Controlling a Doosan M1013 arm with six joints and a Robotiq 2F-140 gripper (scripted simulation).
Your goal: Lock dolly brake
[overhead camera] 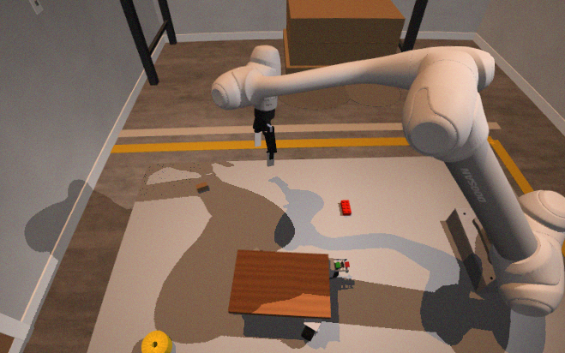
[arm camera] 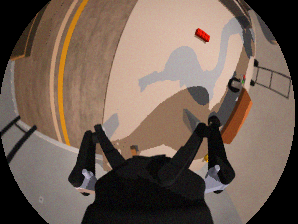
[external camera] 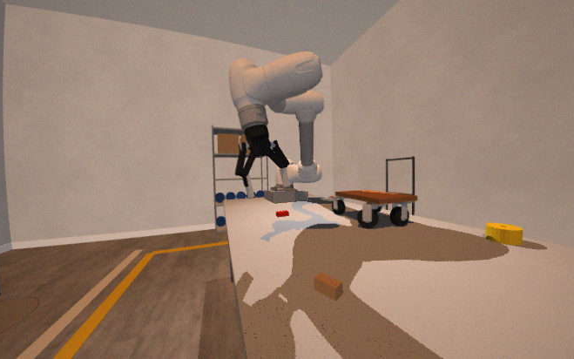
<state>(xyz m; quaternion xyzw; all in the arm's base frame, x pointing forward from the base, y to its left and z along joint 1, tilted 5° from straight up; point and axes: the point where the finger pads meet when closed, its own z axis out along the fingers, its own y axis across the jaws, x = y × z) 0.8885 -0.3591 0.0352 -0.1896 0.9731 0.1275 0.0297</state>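
The brake pedal is 43 cm to the left of my hand, 27 cm behind it and 10 cm below it. Round my hand: small tan block (28 cm ahead, 17 cm below, 4 cm to the left); then red brick (34 cm behind, 16 cm below, 15 cm to the left); then yellow spool (67 cm to the left, 32 cm ahead, 16 cm below).
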